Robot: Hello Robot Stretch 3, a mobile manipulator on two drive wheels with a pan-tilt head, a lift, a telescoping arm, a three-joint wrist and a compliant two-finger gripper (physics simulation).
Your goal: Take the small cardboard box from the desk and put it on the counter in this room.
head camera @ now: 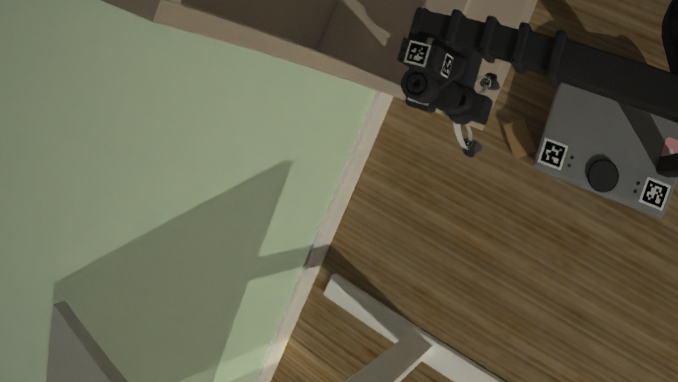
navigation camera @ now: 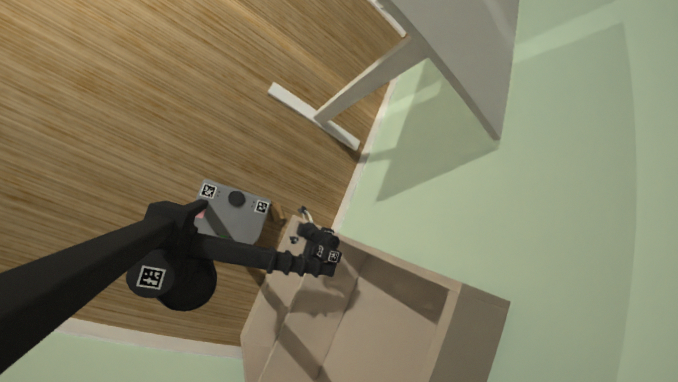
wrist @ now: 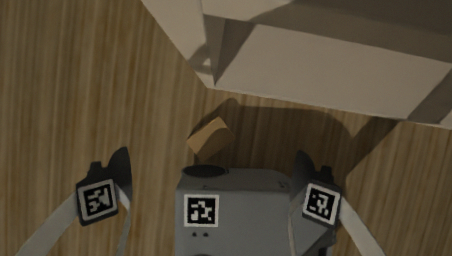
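The small cardboard box (head camera: 519, 137) (navigation camera: 276, 212) (wrist: 211, 138) is a brown block lying on the wooden floor, in the gap between the robot's grey base and a beige open-fronted unit. My gripper (head camera: 479, 115) (navigation camera: 298, 225) (wrist: 213, 168) is open, with its two fingers wide apart. It is held above the floor and apart from the box, beside the unit's edge. In the wrist view the box appears beyond the fingertips, roughly midway between them. A table with a grey top (head camera: 75, 345) (navigation camera: 465, 55) may be the desk. I cannot tell which surface is the counter.
The beige unit (head camera: 250, 46) (navigation camera: 472, 330) (wrist: 320, 70) stands close to the arm and against the green wall. The robot's base (head camera: 585, 130) (navigation camera: 240, 220) (wrist: 250, 215) is right beside the box. The table's white foot (head camera: 370, 312) (navigation camera: 295, 102) rests on the floor.
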